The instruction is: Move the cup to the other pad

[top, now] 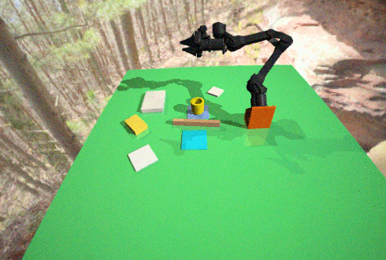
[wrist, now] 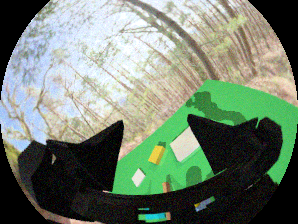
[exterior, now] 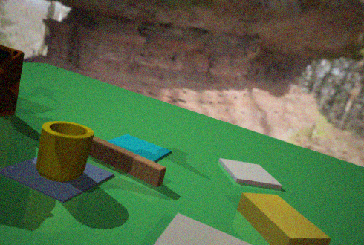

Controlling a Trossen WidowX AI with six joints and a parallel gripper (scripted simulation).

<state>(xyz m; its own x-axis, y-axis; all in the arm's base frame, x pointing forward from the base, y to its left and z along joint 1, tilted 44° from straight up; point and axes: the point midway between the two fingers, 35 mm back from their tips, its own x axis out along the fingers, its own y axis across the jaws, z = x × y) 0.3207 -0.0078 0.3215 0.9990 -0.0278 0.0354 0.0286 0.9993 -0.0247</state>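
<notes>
My gripper tip is now 29 cm above the yellow cup, 12 cm to the right of it and 7 cm past it. The rest, counted from my gripper tip: small white tile (32 cm below, 18 cm behind, 6 cm to the right); then blue-grey pad (33 cm below, 12 cm to the left, 7 cm behind); then pale slab (31 cm below, 19 cm ahead, 2 cm to the left).
</notes>
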